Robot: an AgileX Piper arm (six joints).
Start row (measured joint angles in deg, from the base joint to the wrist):
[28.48, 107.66, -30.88, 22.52, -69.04, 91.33]
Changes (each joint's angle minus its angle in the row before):
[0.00, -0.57, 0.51, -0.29, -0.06, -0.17]
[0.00, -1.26, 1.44, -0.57, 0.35, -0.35]
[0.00, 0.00, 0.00, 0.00, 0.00, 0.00]
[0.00, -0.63, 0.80, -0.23, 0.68, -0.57]
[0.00, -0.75, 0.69, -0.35, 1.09, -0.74]
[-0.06, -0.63, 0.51, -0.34, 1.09, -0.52]
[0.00, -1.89, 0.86, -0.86, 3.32, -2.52]
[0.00, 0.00, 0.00, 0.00, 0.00, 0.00]
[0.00, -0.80, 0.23, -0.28, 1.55, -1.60]
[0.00, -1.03, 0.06, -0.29, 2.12, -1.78]
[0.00, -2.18, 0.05, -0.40, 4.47, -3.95]
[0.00, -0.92, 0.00, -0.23, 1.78, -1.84]
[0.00, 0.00, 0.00, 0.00, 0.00, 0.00]
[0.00, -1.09, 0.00, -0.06, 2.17, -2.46]
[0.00, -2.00, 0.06, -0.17, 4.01, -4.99]
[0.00, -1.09, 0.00, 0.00, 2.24, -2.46]
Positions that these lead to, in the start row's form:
[28.48, 107.09, -30.37, 22.23, -69.10, 91.16]
[28.48, 105.83, -28.93, 21.66, -68.75, 90.81]
[28.48, 105.83, -28.93, 21.66, -68.75, 90.81]
[28.48, 105.20, -28.13, 21.43, -68.07, 90.24]
[28.48, 104.45, -27.44, 21.08, -66.98, 89.50]
[28.42, 103.82, -26.93, 20.74, -65.89, 88.98]
[28.42, 101.93, -26.07, 19.88, -62.57, 86.46]
[28.42, 101.93, -26.07, 19.88, -62.57, 86.46]
[28.42, 101.13, -25.84, 19.60, -61.02, 84.86]
[28.42, 100.10, -25.78, 19.31, -58.90, 83.08]
[28.42, 97.92, -25.73, 18.91, -54.43, 79.13]
[28.42, 97.00, -25.73, 18.68, -52.65, 77.29]
[28.42, 97.00, -25.73, 18.68, -52.65, 77.29]
[28.42, 95.91, -25.73, 18.62, -50.48, 74.83]
[28.42, 93.91, -25.67, 18.45, -46.47, 69.84]
[28.42, 92.82, -25.67, 18.45, -44.23, 67.38]

